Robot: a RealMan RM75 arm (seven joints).
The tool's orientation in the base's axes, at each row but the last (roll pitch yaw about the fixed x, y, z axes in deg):
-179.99 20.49 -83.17
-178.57 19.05 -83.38
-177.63 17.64 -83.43
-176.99 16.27 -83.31
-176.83 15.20 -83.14
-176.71 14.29 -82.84
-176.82 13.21 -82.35
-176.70 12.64 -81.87
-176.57 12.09 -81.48
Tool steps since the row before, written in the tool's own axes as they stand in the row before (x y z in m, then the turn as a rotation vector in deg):
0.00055 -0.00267 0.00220 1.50 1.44 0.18
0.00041 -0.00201 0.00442 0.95 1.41 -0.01
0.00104 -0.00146 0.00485 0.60 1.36 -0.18
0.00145 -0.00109 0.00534 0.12 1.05 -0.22
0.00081 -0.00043 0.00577 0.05 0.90 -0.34
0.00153 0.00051 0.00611 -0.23 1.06 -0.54
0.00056 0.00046 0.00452 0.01 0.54 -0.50
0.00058 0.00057 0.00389 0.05 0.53 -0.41
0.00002 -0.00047 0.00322 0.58 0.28 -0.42
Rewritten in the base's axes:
0.00262 0.00057 -0.00225 -1.27 -1.50 -0.69
0.00199 0.00128 -0.00426 -1.30 -1.05 -0.33
0.00160 0.00065 -0.00488 -1.29 -0.76 -0.06
0.00135 0.00024 -0.00547 -1.03 -0.28 0.12
0.00066 0.00081 -0.00575 -0.90 -0.23 0.27
-0.00016 0.00001 -0.00632 -1.09 -0.03 0.52
-0.00027 0.00046 -0.00455 -0.55 -0.19 0.45
-0.00038 0.00024 -0.00395 -0.53 -0.21 0.36
0.00056 0.00074 -0.00312 -0.20 -0.69 0.27

